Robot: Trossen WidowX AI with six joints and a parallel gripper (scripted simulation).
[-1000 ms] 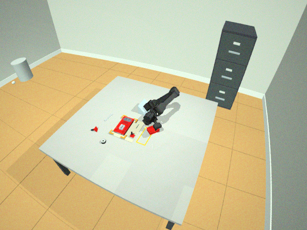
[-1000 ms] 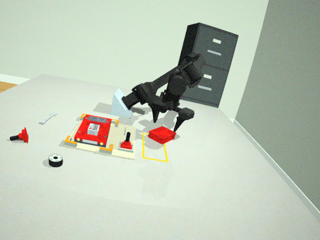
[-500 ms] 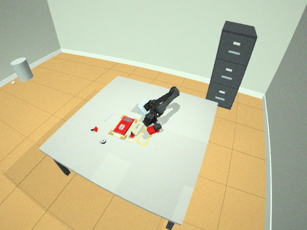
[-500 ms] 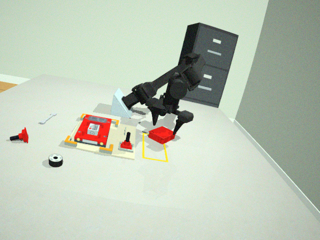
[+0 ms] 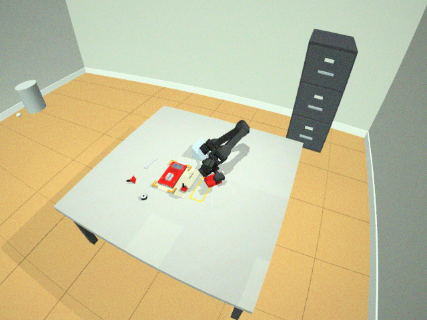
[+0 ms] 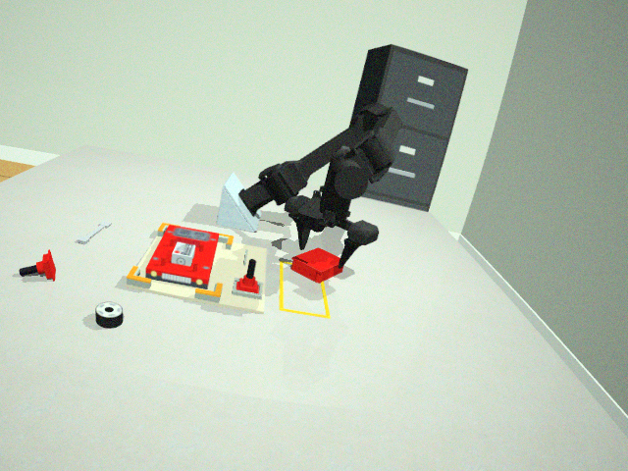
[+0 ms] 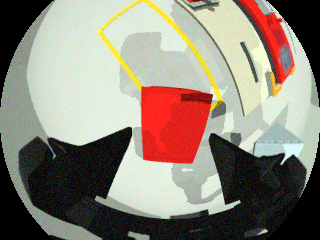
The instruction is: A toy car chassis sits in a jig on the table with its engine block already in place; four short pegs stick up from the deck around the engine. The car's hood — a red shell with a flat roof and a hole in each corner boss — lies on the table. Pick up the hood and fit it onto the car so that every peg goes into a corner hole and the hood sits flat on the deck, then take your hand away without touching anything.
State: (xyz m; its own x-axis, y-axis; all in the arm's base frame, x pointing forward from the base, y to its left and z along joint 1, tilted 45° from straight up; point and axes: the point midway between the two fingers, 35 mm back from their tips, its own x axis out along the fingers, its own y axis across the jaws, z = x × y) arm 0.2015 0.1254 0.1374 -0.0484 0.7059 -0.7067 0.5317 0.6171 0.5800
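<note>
Now: the red hood 10 mm below my gripper tip. Also, from my gripper tip: black post (150 mm ahead, 120 mm to the right, 10 mm above); then black wheel (330 mm ahead, 300 mm to the right, 20 mm below); then white engine block (130 mm ahead, 240 mm to the right).
</note>
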